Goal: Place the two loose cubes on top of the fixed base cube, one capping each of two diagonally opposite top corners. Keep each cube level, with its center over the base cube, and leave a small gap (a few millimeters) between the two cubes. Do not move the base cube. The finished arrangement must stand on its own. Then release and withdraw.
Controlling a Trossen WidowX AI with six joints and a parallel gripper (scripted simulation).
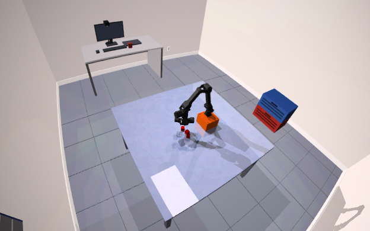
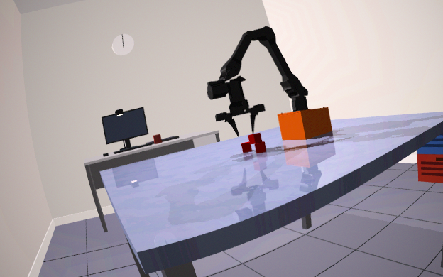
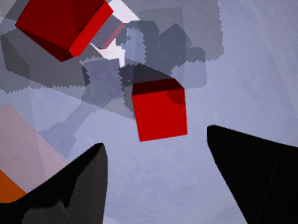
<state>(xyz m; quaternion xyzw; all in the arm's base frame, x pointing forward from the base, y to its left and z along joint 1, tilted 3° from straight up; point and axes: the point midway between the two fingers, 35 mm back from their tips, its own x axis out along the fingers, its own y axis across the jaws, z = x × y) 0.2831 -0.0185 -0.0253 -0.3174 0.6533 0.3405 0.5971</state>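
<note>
My gripper tip is now 8 cm to the right of the red cube, 1 cm short of it and 1 cm above it.
</note>
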